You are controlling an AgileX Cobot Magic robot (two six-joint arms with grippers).
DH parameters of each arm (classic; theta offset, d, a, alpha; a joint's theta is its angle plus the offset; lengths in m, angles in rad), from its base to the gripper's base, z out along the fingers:
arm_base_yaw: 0 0.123 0 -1.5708
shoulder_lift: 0.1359 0 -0.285 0
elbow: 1.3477 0 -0.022 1.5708
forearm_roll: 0 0.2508 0 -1.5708
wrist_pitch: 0 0 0.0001 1.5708
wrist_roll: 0 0.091 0 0
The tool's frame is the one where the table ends.
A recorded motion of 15 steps. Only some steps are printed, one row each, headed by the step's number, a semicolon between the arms.
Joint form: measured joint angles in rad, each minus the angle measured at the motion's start. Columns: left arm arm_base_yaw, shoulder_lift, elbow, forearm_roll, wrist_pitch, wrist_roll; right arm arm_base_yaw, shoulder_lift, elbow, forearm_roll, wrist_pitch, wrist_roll.
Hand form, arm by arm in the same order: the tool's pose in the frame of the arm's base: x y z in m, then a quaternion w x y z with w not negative. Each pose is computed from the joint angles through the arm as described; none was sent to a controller.
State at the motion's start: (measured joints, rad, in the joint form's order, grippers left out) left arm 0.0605 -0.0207 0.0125 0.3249 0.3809 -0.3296; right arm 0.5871 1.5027 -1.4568 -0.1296 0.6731 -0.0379
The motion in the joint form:
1: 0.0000 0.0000 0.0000 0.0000 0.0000 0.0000; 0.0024 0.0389 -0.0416 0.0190 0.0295 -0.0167
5: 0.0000 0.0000 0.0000 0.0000 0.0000 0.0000; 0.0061 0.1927 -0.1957 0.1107 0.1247 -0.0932
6: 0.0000 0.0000 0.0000 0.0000 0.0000 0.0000; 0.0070 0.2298 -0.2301 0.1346 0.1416 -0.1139
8: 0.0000 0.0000 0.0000 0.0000 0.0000 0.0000; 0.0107 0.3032 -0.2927 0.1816 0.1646 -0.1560
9: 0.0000 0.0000 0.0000 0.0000 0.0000 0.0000; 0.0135 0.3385 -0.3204 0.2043 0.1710 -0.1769
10: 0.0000 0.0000 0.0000 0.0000 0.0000 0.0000; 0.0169 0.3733 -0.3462 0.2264 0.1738 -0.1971
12: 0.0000 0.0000 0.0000 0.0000 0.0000 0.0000; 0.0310 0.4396 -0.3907 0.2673 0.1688 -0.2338
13: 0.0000 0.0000 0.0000 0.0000 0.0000 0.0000; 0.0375 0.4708 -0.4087 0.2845 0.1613 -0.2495
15: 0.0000 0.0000 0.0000 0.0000 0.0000 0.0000; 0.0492 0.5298 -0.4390 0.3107 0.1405 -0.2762
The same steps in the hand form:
1: 0.0508 0.0139 0.1776 0.60461 -0.07055 0.79130 0.05753; 0.2961 0.1902 0.3840 0.43752 -0.30472 0.84331 0.06737
5: 0.0508 0.0139 0.1776 0.60461 -0.07055 0.79130 0.05753; 0.3235 0.2166 0.3691 0.38881 -0.32825 0.85691 0.08239
6: 0.0508 0.0139 0.1776 0.60461 -0.07055 0.79130 0.05753; 0.3299 0.2232 0.3643 0.37838 -0.33495 0.85848 0.08747
8: 0.0508 0.0139 0.1776 0.60461 -0.07055 0.79130 0.05753; 0.3420 0.2372 0.3526 0.36013 -0.34944 0.85934 0.09865
9: 0.0508 0.0139 0.1776 0.60461 -0.07055 0.79130 0.05753; 0.3476 0.2443 0.3461 0.35246 -0.35688 0.85876 0.10456
10: 0.0508 0.0139 0.1776 0.60461 -0.07055 0.79130 0.05753; 0.3529 0.2515 0.3392 0.34587 -0.36408 0.85765 0.11069
12: 0.0508 0.0139 0.1776 0.60461 -0.07055 0.79130 0.05753; 0.3609 0.2681 0.3244 0.33572 -0.37937 0.85324 0.12389
13: 0.0508 0.0139 0.1776 0.60461 -0.07055 0.79130 0.05753; 0.3647 0.2757 0.3165 0.33215 -0.38556 0.85104 0.12946
15: 0.0508 0.0139 0.1776 0.60461 -0.07055 0.79130 0.05753; 0.3718 0.2895 0.3000 0.32728 -0.39585 0.84693 0.13744

